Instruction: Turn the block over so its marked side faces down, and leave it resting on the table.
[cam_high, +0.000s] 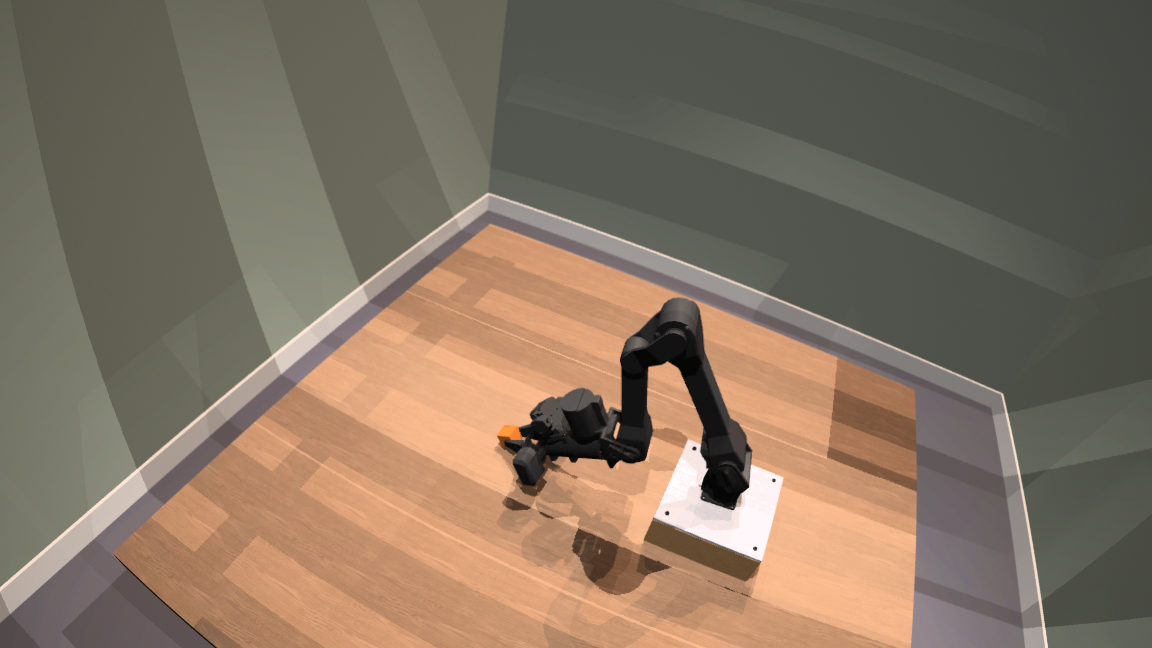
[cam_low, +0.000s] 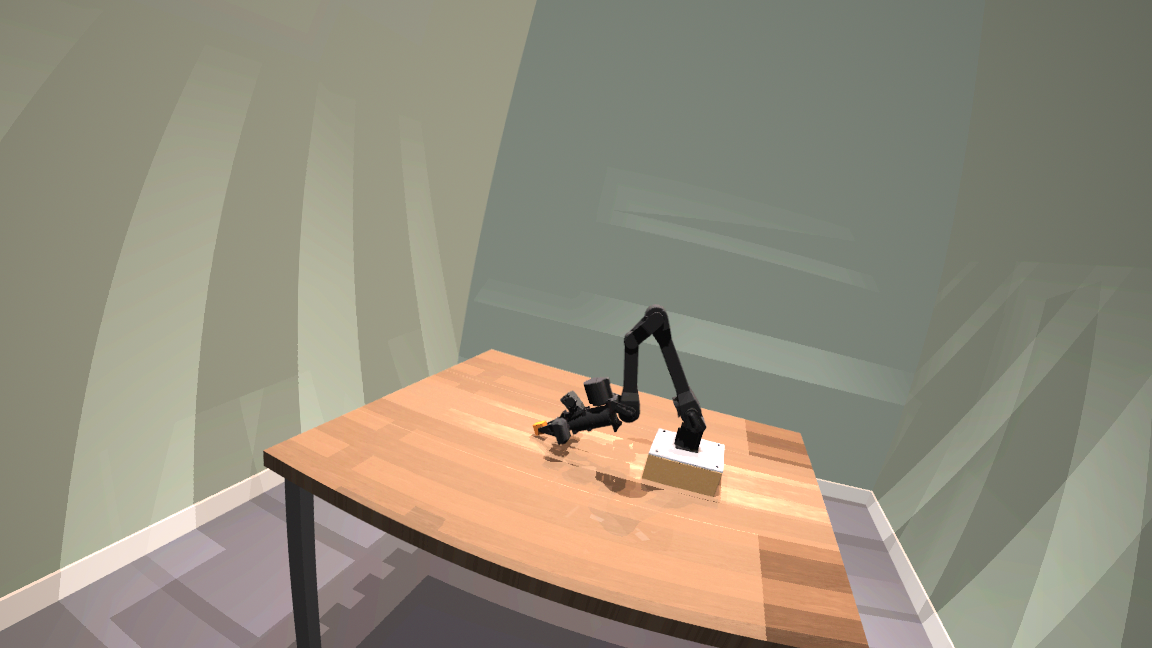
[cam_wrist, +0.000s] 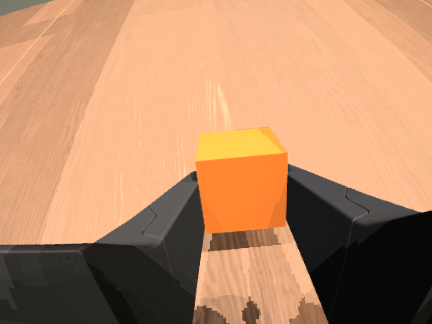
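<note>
My gripper tip is now right at the orange block.
</note>
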